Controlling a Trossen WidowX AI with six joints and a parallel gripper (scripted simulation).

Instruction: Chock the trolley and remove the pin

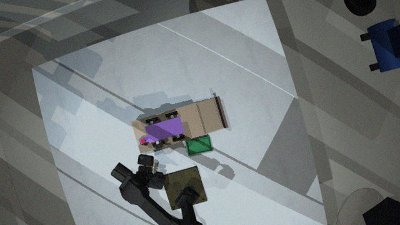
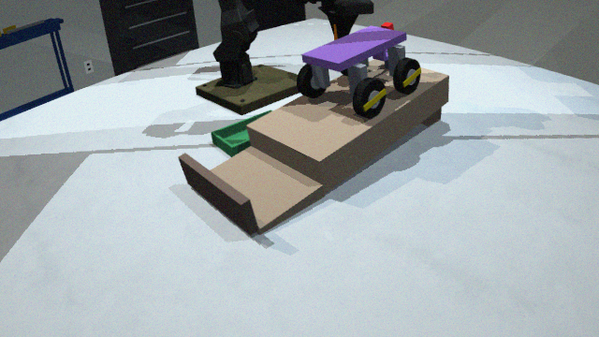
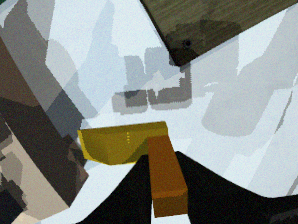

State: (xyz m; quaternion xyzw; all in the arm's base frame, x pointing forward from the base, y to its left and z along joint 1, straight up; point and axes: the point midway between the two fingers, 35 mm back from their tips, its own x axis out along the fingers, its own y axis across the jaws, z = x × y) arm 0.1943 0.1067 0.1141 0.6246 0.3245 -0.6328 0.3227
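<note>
My gripper tip is now 250 mm to the left of the green tray, 110 mm above it and 10 mm past it. Round my gripper tip: red-headed stop pin 140 mm ahead, 50 mm to the right, 30 mm above; then yellow chock 20 mm ahead, 10 mm to the right, 10 mm below; then purple-decked trolley 160 mm to the right, 140 mm ahead, 10 mm above.
</note>
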